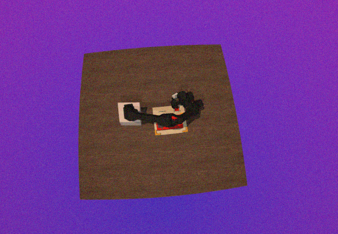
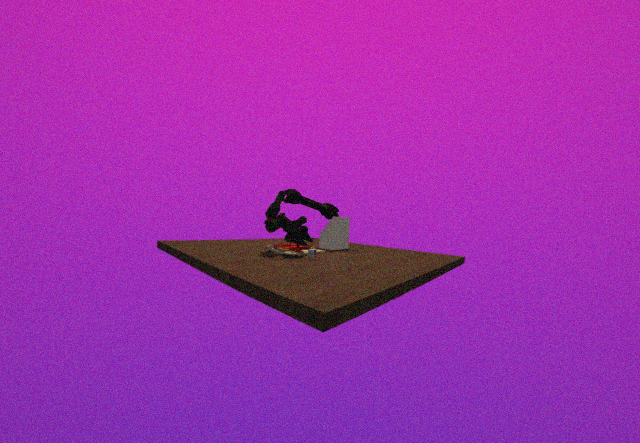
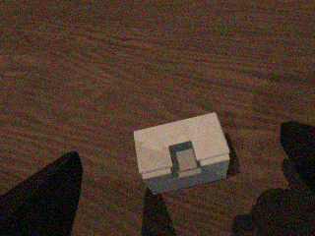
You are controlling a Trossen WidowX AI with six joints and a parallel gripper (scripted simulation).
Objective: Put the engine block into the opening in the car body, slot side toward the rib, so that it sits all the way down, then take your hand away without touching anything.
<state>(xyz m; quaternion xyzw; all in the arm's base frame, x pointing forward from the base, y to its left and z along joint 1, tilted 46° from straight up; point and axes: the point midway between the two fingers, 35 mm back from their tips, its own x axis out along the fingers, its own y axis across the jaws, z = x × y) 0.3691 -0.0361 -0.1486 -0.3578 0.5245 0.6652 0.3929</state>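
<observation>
My gripper tip is 4 cm above the engine block, 1 cm to the right of it and 1 cm past it.
</observation>
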